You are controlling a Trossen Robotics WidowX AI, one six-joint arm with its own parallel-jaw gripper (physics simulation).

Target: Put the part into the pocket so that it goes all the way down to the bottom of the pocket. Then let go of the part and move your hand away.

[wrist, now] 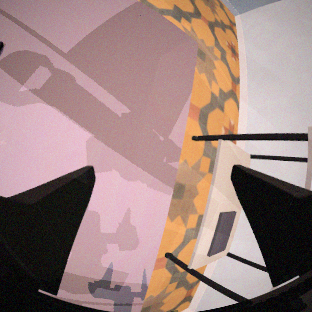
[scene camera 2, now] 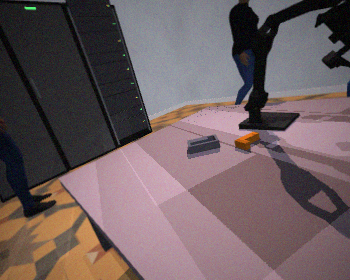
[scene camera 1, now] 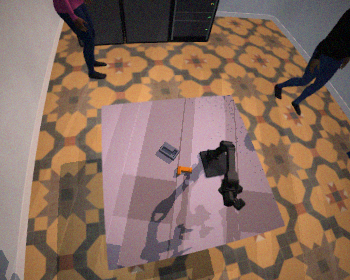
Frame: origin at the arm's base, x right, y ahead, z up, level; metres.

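Where they show: gripper, between the fingertips: (wrist: 164, 172) (scene camera 1: 234, 203); arm's base, origin of its link: (scene camera 2: 255, 120) (scene camera 1: 209, 156).
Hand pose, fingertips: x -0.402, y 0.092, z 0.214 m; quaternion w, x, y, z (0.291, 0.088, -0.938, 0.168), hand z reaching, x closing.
Note:
Things, the pixels of their centre, and the offset from my fingertips. Level surfaces: height alone.
- orange L-shaped part, middle of its body: (scene camera 2: 249, 140) (scene camera 1: 184, 171) dy +0.150, dx +0.363, dz -0.223 m
- grey block with the pocket, middle of its body: (scene camera 2: 203, 143) (scene camera 1: 169, 151) dy +0.200, dx +0.560, dz -0.220 m
- pink table, height of its surface: dz -0.238 m
The orange L-shaped part (scene camera 1: 184, 170) (scene camera 2: 246, 142) lies flat on the table, between the grey block and the arm's base. The grey block with the pocket (scene camera 1: 164, 154) (scene camera 2: 204, 148) stands a short way from the part, apart from it. Its pocket opens upward and the orange part is outside it. My gripper (scene camera 1: 240, 204) (wrist: 164, 172) is open with nothing between its fingers. It is raised above the table, on the far side of the arm's base from the block. The part and the block do not show in the wrist view.
The arm's black base plate (scene camera 1: 214, 169) (scene camera 2: 280, 121) stands on the pink table (scene camera 1: 120, 150) (scene camera 2: 125, 210) near the part. Arm shadows cross the table. Dark cabinets (scene camera 1: 147, 20) (scene camera 2: 45, 75) and people stand on the floor beyond it.

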